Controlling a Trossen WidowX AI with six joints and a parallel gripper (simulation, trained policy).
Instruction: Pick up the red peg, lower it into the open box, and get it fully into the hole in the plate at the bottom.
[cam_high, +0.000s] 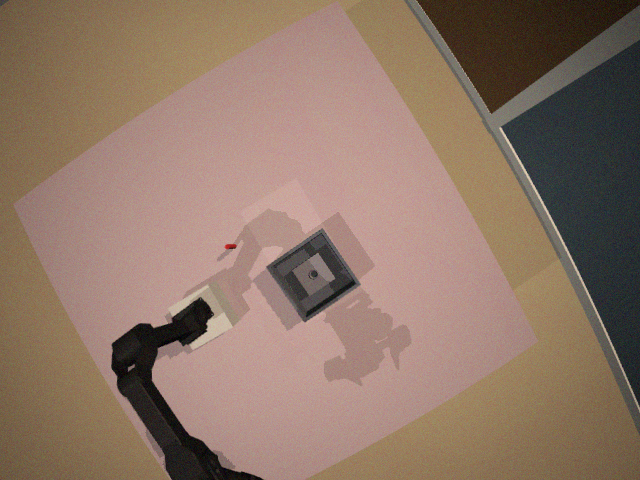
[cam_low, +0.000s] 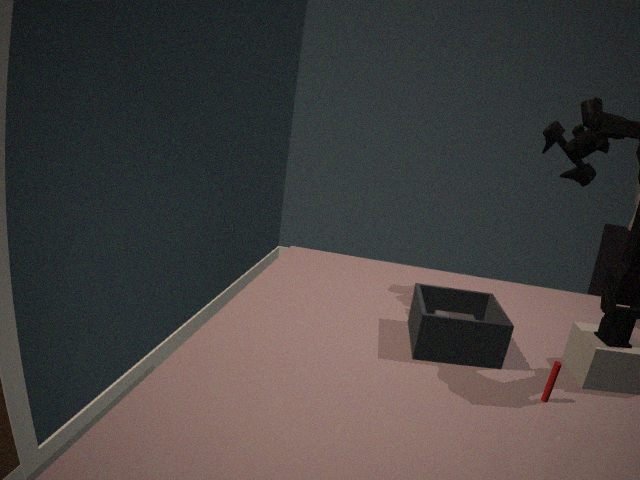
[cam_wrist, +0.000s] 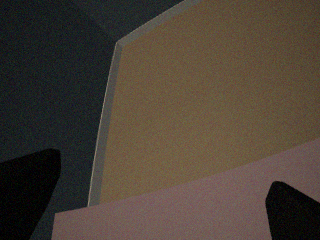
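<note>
My gripper tip is now 55 cm to the right of the red peg, 38 cm above it and 15 cm short of it. Also, from my gripper tip: grey plate (37 cm below, 33 cm to the left, 30 cm ahead); then grey box (39 cm below, 33 cm to the left, 30 cm ahead).
</note>
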